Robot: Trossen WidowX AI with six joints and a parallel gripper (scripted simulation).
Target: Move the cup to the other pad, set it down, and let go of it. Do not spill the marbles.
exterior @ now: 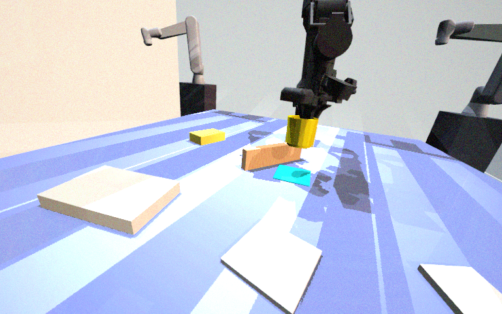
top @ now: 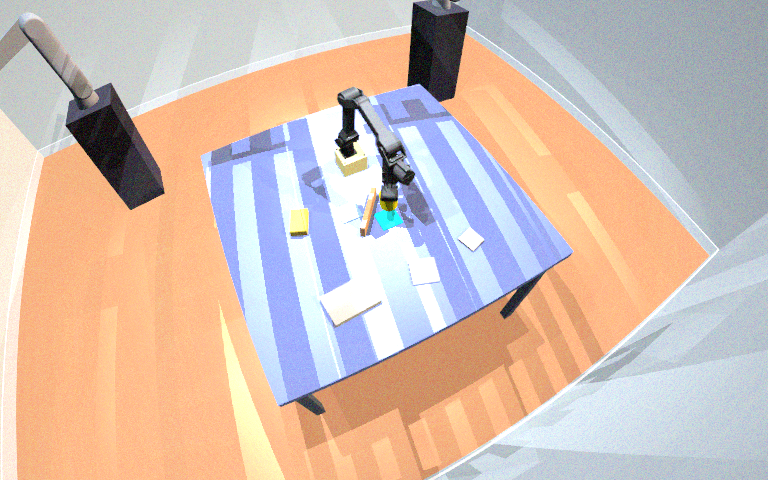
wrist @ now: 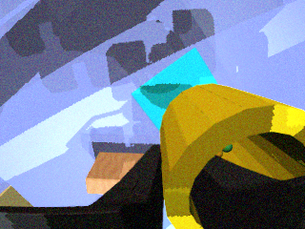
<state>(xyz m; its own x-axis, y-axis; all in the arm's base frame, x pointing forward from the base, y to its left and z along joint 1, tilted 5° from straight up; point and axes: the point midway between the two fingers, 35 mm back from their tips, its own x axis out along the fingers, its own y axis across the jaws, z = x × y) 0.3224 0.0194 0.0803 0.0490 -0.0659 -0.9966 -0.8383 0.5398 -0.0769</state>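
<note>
Now: the cyan pad 12 cm below my gripper tip, 3 cm ahead of it and 2 cm to the right of it. Round my gripper tip: yellow cup (2 cm to the right, 2 cm ahead); orange bar (10 cm below, 8 cm to the right, 3 cm behind).
</note>
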